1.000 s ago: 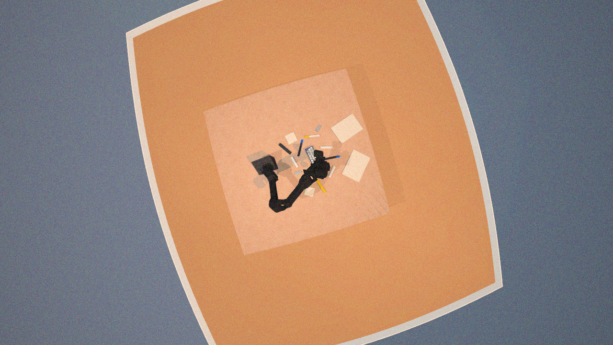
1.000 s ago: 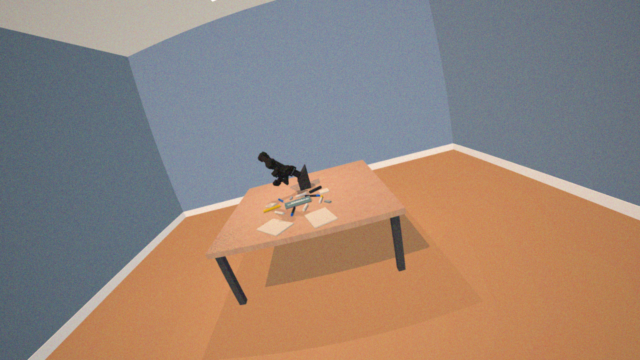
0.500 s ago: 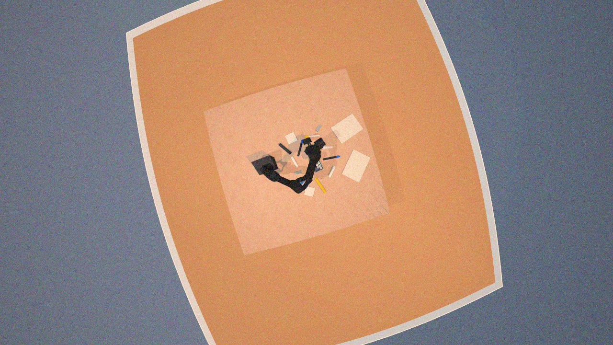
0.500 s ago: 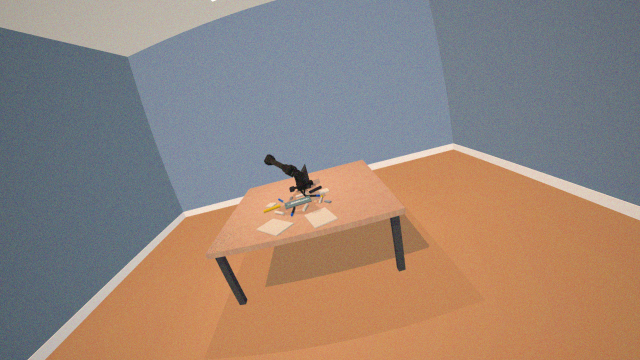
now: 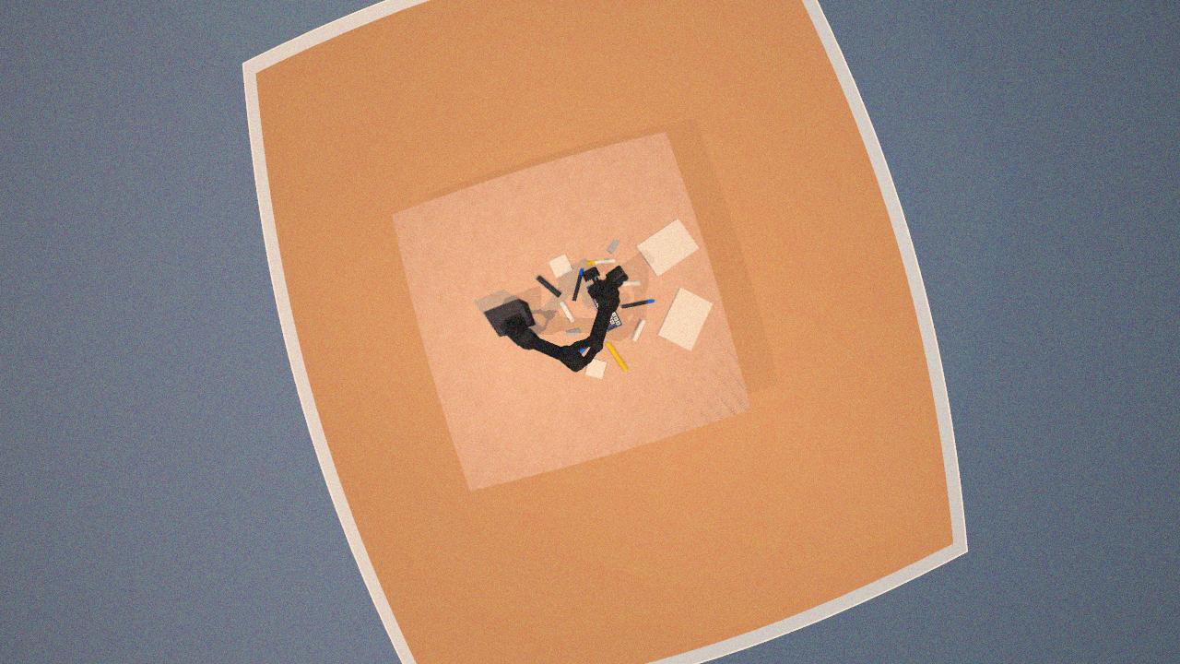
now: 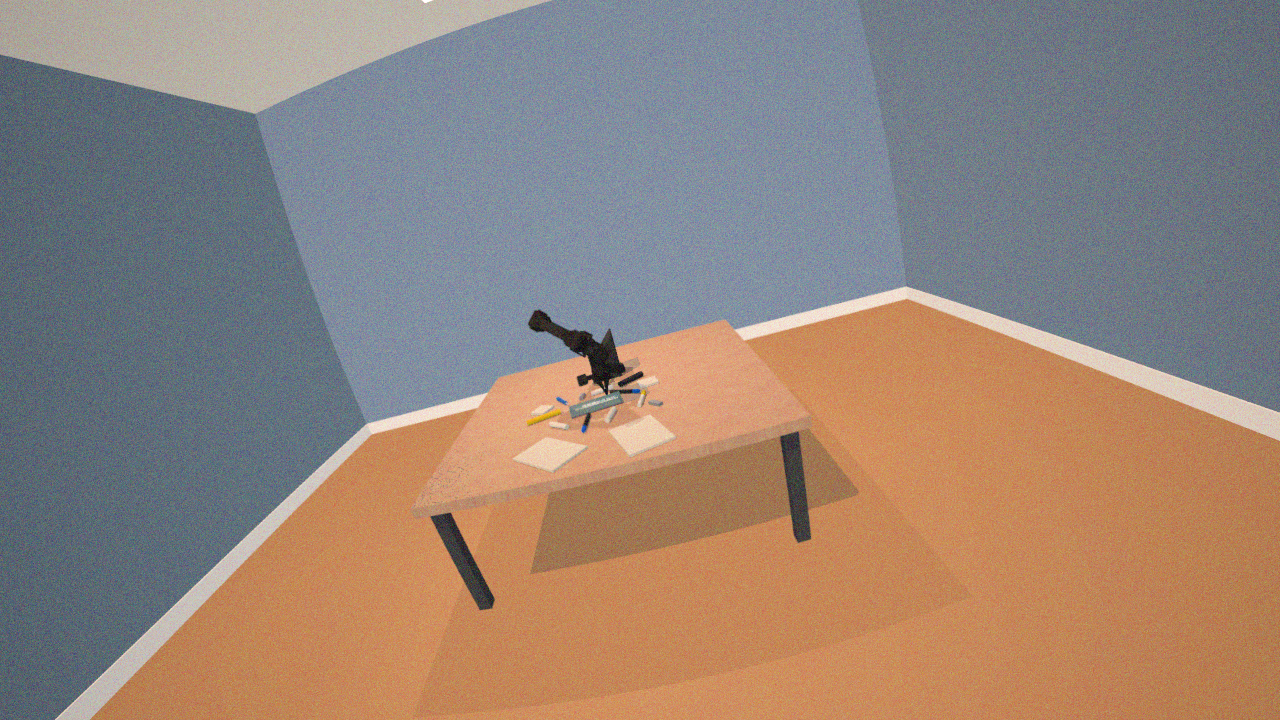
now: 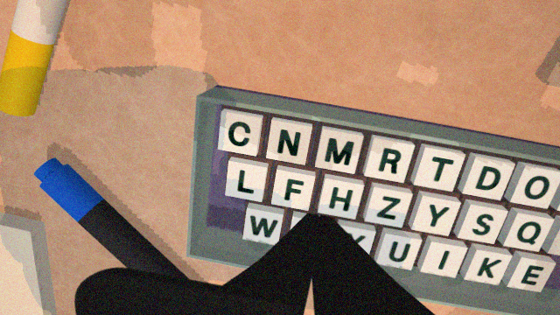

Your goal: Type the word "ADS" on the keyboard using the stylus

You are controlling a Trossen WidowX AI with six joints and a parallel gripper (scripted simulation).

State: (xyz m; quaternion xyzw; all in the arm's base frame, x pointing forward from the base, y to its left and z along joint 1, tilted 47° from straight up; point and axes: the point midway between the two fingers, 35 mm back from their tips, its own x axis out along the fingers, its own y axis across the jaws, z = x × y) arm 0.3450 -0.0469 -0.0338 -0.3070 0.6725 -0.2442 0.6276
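Now: the grey piece 15 cm behind my gripper tip, 11 cm to the right of it and 4 cm below it. Round my gripper tip: small white pad 11 cm behind, 17 cm to the left, 4 cm below; yellow cylinder 2 cm behind, 27 cm to the right, 3 cm below.
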